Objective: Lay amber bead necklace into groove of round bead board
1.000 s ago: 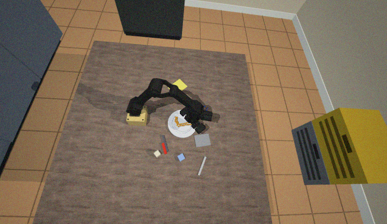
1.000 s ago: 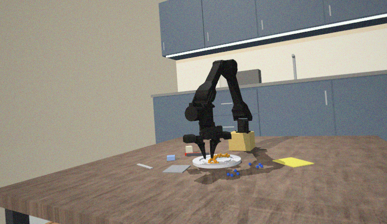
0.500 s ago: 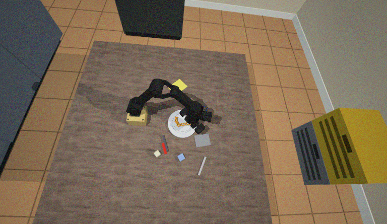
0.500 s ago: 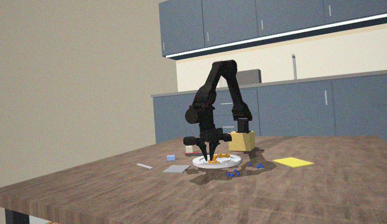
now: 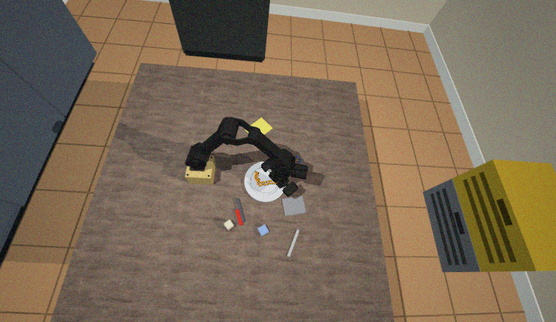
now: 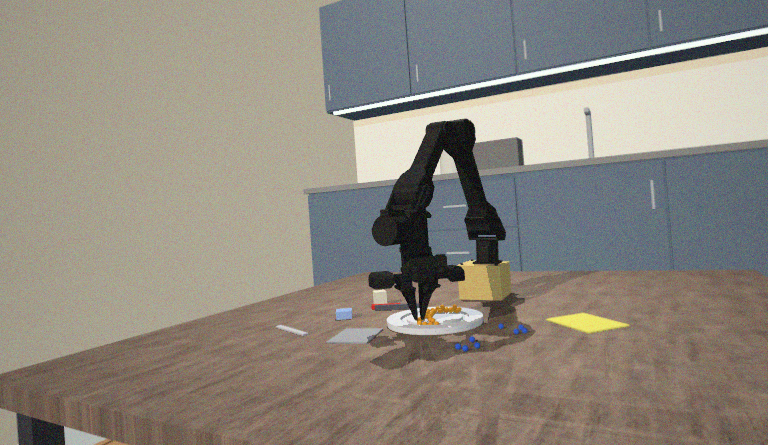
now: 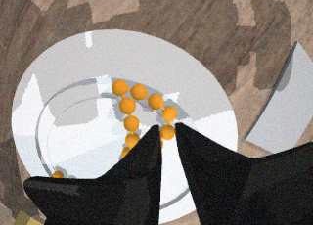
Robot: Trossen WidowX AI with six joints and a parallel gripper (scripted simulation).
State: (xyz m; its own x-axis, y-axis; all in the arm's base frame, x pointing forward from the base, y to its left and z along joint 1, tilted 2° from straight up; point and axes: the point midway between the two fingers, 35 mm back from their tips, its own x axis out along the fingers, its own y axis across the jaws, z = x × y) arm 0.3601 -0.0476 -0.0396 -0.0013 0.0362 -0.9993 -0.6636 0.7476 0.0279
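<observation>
My gripper tip is now 8 cm short of the grey square tile, 10 cm to the left of it and 2 cm above it. Round my gripper tip: red stick (17 cm behind, 14 cm to the right, 1 cm below); white stick (7 cm ahead, 26 cm to the right, 2 cm below); light blue cube (6 cm behind, 22 cm to the right, 1 cm below).
</observation>
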